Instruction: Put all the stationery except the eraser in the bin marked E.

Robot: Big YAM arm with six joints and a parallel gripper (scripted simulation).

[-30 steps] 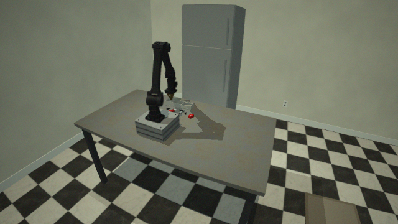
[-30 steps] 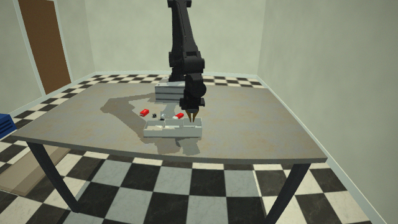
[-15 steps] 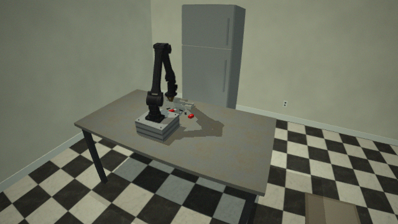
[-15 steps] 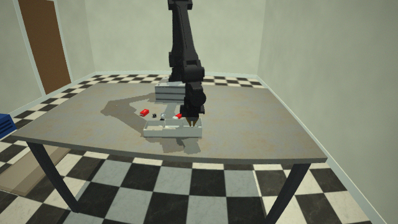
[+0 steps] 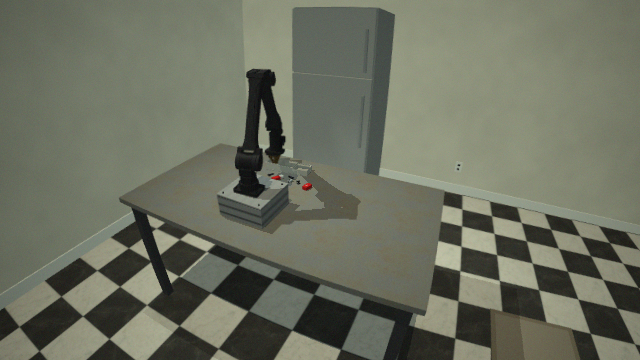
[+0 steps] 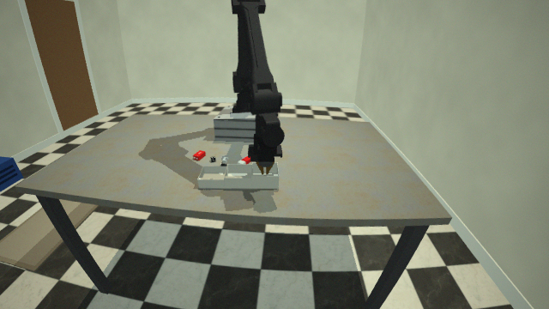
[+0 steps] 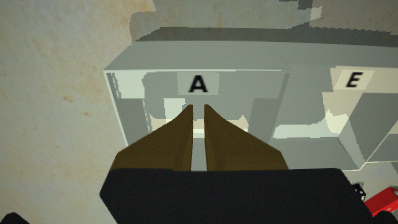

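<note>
Now: the grey pencil sharpener 15 cm to the right of my hand, 13 cm behind it and 2 cm below it. Round my hand: joined bins (8 cm to the right); red item (11 cm behind, 7 cm to the right, 2 cm below); black bolt (10 cm behind, 2 cm below, 1 cm to the right).
</note>
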